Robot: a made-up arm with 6 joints.
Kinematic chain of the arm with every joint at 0, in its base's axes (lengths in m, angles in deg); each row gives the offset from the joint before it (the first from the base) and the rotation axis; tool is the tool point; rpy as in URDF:
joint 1: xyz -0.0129 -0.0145 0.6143 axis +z
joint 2: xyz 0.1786 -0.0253 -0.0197 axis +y
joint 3: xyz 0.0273 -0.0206 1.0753 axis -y
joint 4: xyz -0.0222 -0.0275 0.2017 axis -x
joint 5: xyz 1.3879 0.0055 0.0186 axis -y
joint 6: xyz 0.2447 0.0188 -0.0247 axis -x
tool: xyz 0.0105 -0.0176 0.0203 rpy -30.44 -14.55 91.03
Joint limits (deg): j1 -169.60..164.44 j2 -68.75..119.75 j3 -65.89..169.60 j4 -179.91..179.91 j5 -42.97..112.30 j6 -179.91..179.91
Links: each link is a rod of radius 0.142 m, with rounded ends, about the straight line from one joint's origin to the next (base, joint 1, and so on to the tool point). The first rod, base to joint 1, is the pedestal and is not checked.
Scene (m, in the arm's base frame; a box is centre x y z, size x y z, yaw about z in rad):
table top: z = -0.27
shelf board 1: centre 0.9 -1.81 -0 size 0.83 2.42 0.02 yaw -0.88
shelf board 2: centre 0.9 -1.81 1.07 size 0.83 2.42 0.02 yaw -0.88
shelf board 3: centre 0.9 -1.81 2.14 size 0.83 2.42 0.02 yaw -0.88
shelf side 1: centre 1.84 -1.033 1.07 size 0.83 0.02 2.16 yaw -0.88
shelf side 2: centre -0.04 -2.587 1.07 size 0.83 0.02 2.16 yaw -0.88
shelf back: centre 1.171 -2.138 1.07 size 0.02 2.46 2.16 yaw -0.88
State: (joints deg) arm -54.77 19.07 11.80 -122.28 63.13 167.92
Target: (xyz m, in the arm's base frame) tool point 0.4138 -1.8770 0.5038
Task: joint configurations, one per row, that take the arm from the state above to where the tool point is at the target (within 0.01 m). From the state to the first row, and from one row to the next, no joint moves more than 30 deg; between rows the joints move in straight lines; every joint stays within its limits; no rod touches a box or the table.
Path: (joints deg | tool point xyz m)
1: -55.92 -0.93 -7.42 -126.66 71.63 167.44 | 0.6768 -1.5689 1.5923
2: -57.07 -20.92 -26.64 -131.04 80.13 166.96 | 0.4232 -1.2435 1.5277
3: -36.56 -23.08 1.40 -115.65 84.73 161.90 | 0.6127 -0.8974 2.3024
4: -16.05 -25.23 29.43 -100.27 89.32 156.83 | 0.2687 -0.4608 2.8413
5: 4.46 -27.38 57.47 -84.88 93.92 151.76 | -0.4268 -0.3913 2.9636
6: 24.97 -29.53 85.50 -69.49 98.51 146.69 | -0.9824 -0.8124 2.6295
7: 45.47 -31.68 113.53 -54.10 103.11 141.62 | -1.0094 -1.4061 1.9554
8: 65.98 -33.83 141.57 -38.72 107.70 136.55 | -0.5374 -1.6889 1.1656
9: 86.49 -35.99 169.60 -23.33 112.30 131.48 | 0.0324 -1.4157 0.5037
10: 88.41 -42.19 162.64 -48.70 106.04 142.35 | 0.1885 -1.5696 0.4730
11: 90.33 -48.40 155.67 -74.07 99.78 153.22 | 0.3223 -1.7263 0.4791
12: 92.26 -54.60 148.71 -99.44 93.53 164.09 | 0.4140 -1.8769 0.5039

